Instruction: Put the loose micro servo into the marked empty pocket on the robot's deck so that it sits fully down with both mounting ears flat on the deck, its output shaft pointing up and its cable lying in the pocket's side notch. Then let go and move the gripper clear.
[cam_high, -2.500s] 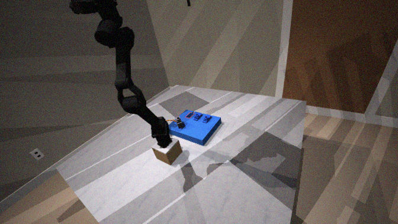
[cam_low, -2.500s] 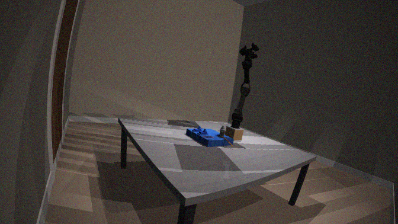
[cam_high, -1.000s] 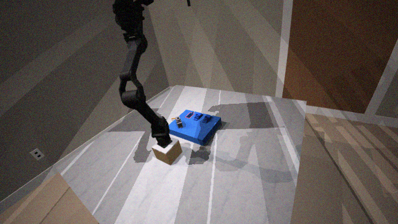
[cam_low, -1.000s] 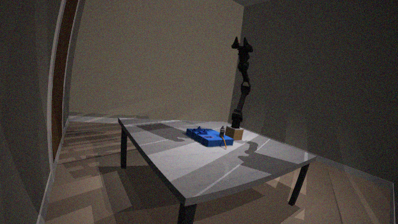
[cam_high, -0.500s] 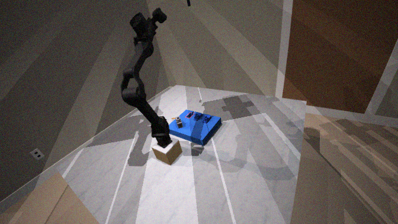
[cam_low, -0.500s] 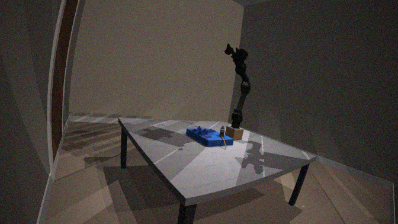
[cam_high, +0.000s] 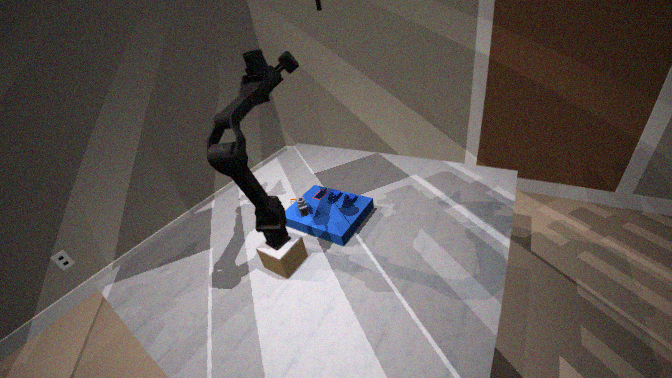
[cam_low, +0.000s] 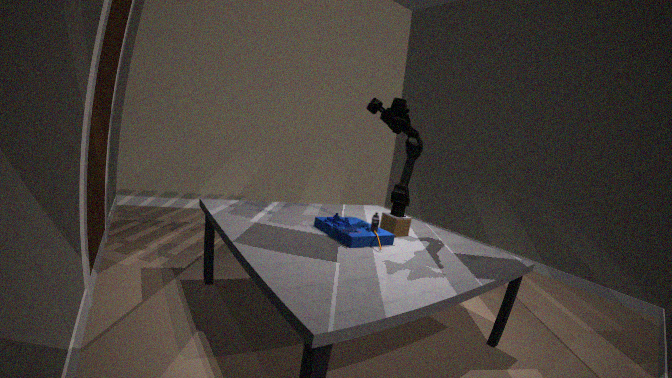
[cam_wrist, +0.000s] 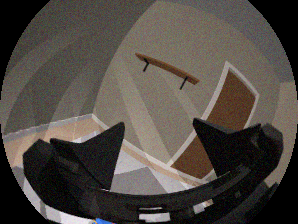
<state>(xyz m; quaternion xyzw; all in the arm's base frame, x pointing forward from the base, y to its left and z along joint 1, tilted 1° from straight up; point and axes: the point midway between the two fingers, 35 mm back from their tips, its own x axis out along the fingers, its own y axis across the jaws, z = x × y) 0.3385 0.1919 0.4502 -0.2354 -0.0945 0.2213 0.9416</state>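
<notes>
Now: gripper tip 53 cm above the blue deck, 18 cm to the left of it and 14 cm past it.
</notes>
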